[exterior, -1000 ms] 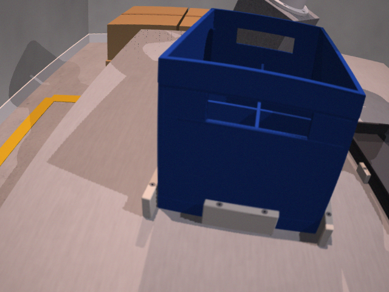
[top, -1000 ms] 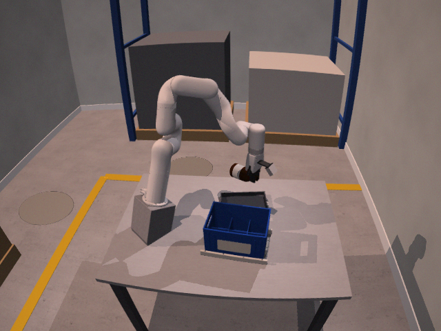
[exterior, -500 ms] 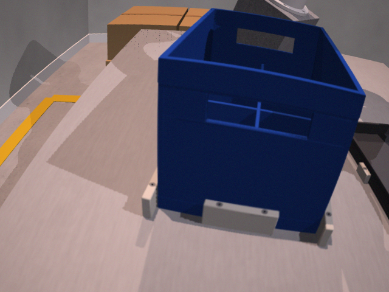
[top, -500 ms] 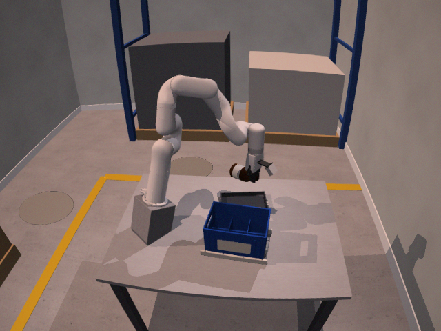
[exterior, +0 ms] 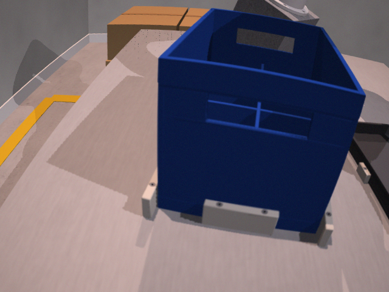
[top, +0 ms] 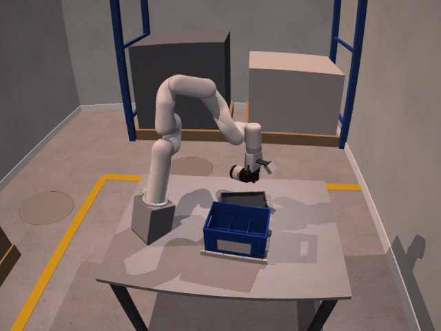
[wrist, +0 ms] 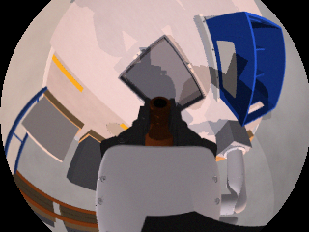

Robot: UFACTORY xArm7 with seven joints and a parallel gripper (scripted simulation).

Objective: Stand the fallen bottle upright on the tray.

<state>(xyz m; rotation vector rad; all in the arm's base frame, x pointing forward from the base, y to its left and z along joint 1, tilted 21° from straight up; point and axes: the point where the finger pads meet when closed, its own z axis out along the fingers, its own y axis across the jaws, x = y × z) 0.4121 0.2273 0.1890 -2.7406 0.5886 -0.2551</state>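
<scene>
Now: the brown bottle 50 mm behind my hand, 20 mm to the left of it and 10 mm below it. From my hand the other things lie so: blue crate: 10 mm behind, 280 mm to the right, 120 mm below; then tray: 50 mm behind, 10 mm to the right, 190 mm below.
</scene>
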